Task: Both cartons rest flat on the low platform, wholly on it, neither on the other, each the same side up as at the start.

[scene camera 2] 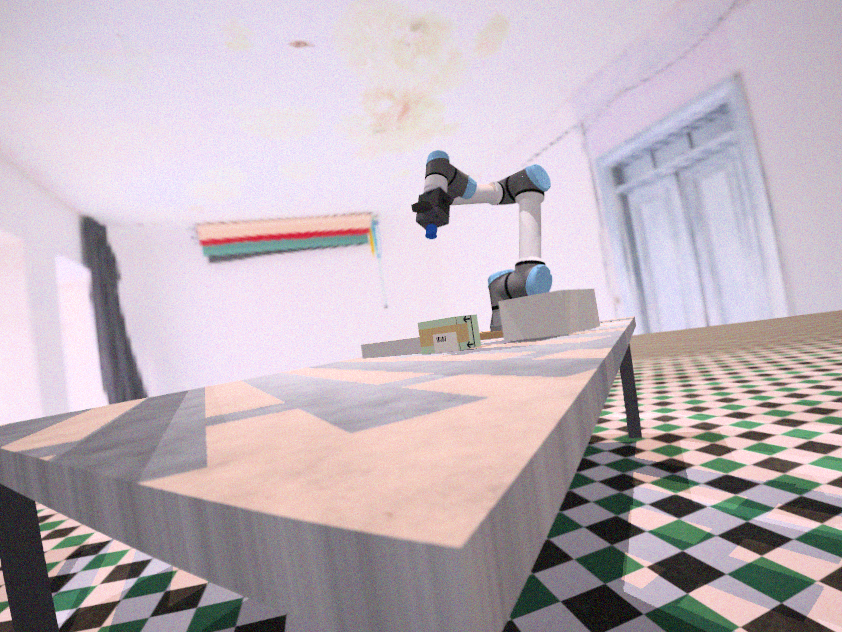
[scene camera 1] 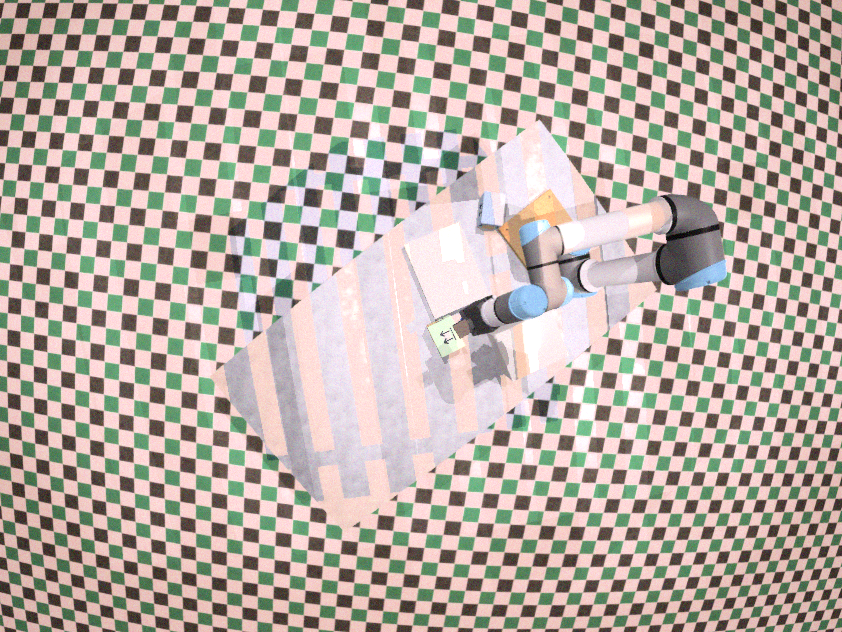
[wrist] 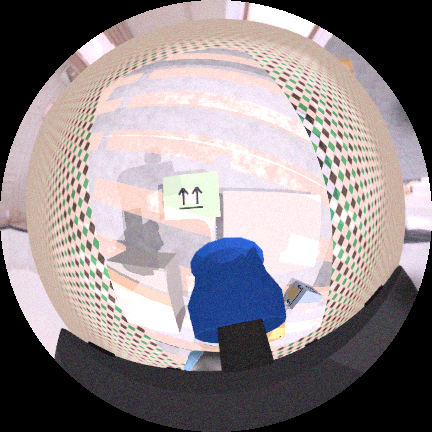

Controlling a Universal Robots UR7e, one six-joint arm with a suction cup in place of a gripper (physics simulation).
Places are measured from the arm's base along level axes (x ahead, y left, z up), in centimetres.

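Pixels of known places: hand, its tool point: [scene camera 2: 430, 236] [wrist: 227, 267].
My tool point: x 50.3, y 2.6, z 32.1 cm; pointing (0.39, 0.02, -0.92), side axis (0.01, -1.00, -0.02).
Note:
For each thing: its top centre in the pictures, then the offset to it from my tool point.
- green carton, centre of its top: [wrist: 189, 195] [scene camera 2: 446, 318] [scene camera 1: 446, 336] dx +6.3, dy +5.6, dz -25.6 cm
- low platform, centre of its top: [wrist: 279, 235] [scene camera 2: 417, 336] [scene camera 1: 447, 270] dx -7.6, dy -16.5, dz -29.7 cm
- smaller blue carton, centre of its top: [wrist: 308, 302] [scene camera 1: 493, 208] dx -35.4, dy -28.0, dz -26.2 cm
- taller block, centre of its top: [scene camera 2: 547, 294] [wrist: 140, 302] [scene camera 1: 532, 345] dx -20.5, dy +25.7, dz -22.5 cm
A green carton [scene camera 1: 445, 335] [scene camera 2: 448, 334] [wrist: 191, 195] lies flat on the table, arrows on its top, beside the near end of a low pale slab, the low platform [scene camera 1: 443, 272] [scene camera 2: 391, 347] [wrist: 270, 215]. In the wrist view a narrow gap shows between them. A smaller blue carton [scene camera 1: 486, 210] [wrist: 302, 294] sits on the table off the platform's other end, apart from it; it does not show in scene camera 2. My gripper, a blue suction cup [scene camera 2: 431, 232] [wrist: 227, 252], is open, holds nothing and hangs high above the table. In scene camera 1 the wrist hides the cup.
A taller block [scene camera 1: 544, 346] [scene camera 2: 549, 314] [wrist: 175, 290] with a white top stands on the platform's other side, beyond the green carton. A flat orange board [scene camera 1: 544, 204] [wrist: 276, 332] lies by the robot's base, near the blue carton.

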